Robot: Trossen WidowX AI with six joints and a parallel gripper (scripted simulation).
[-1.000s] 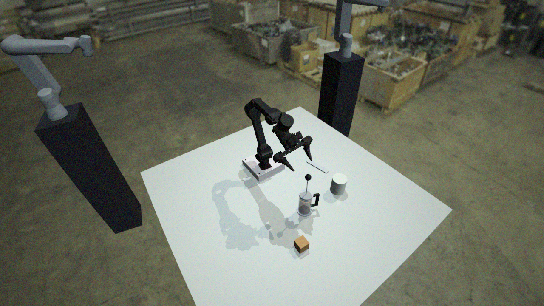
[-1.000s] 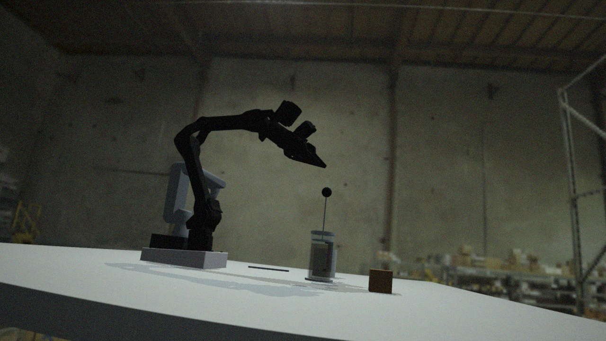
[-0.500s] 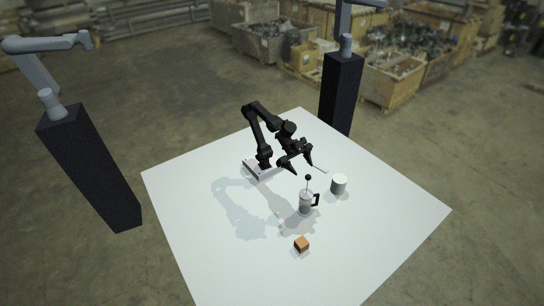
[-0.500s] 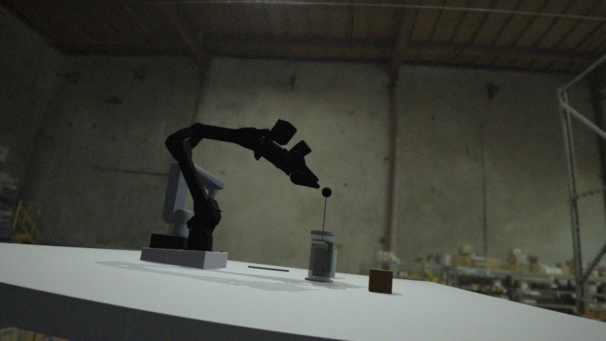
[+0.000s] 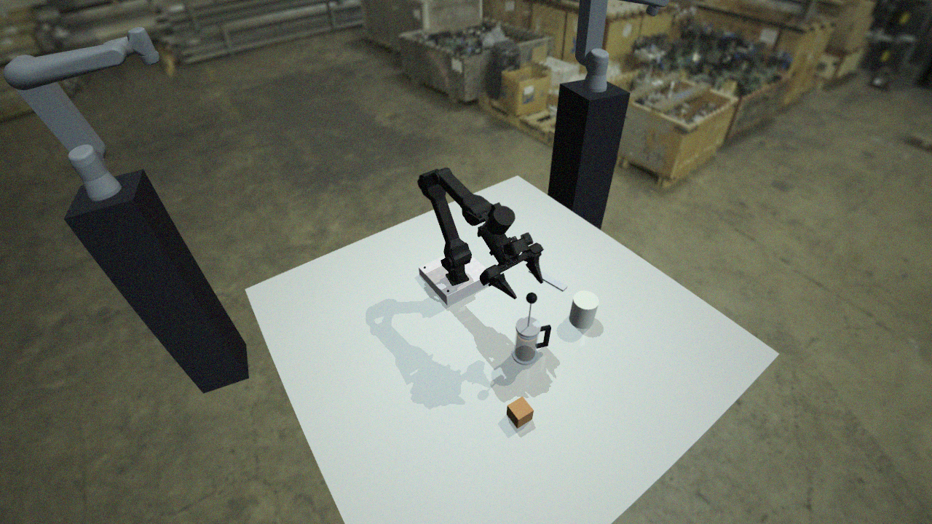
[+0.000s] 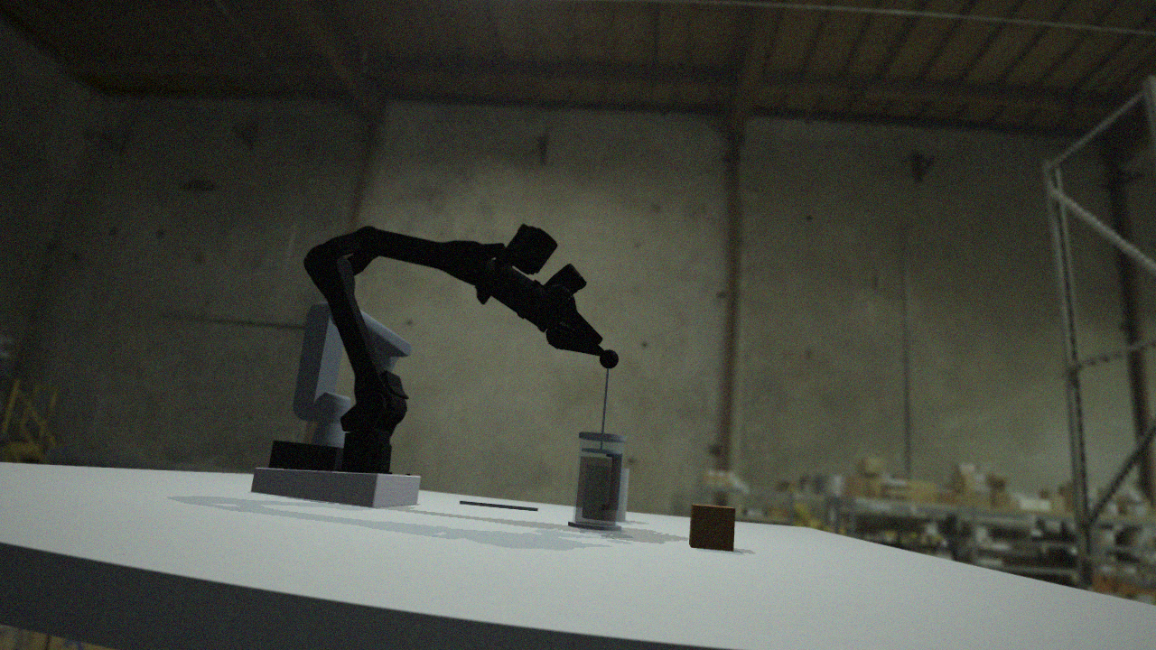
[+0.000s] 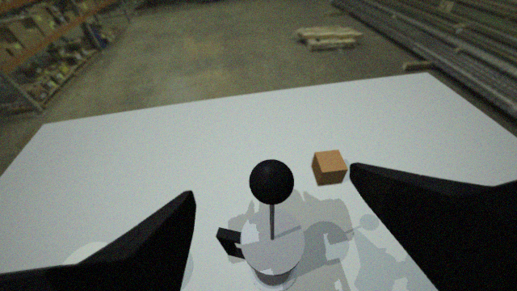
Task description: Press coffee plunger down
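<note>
Right now my gripper tip is 2 cm short of the glass coffee press, 2 cm to the right of it and 15 cm above it. The rest, counted from my gripper tip: thin flat strip: 24 cm behind, 24 cm to the left, 27 cm below.
</note>
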